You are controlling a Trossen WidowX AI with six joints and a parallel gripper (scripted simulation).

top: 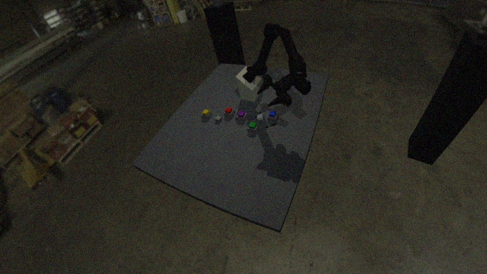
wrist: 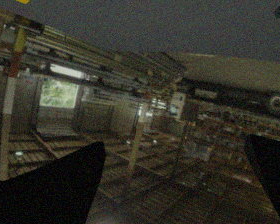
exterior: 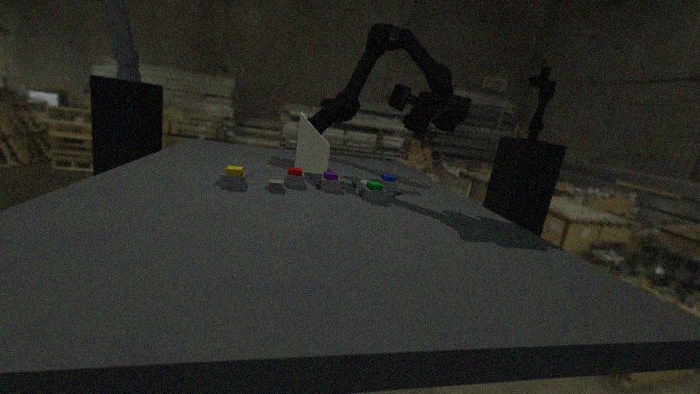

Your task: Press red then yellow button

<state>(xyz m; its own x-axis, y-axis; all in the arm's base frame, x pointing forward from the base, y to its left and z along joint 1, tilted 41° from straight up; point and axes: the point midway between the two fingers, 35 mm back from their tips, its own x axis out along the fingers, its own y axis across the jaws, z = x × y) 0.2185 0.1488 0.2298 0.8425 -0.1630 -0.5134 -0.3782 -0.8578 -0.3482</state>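
Right now the red button is 27 cm to the right of my gripper tip, 18 cm below it and 3 cm behind it. From my gripper tip the other things lie so: green button (18 cm below, 7 cm to the right, 2 cm ahead); then white block (21 cm below, 9 cm to the right, 7 cm behind); then blue button (18 cm below, 10 cm behind, 2 cm to the right).
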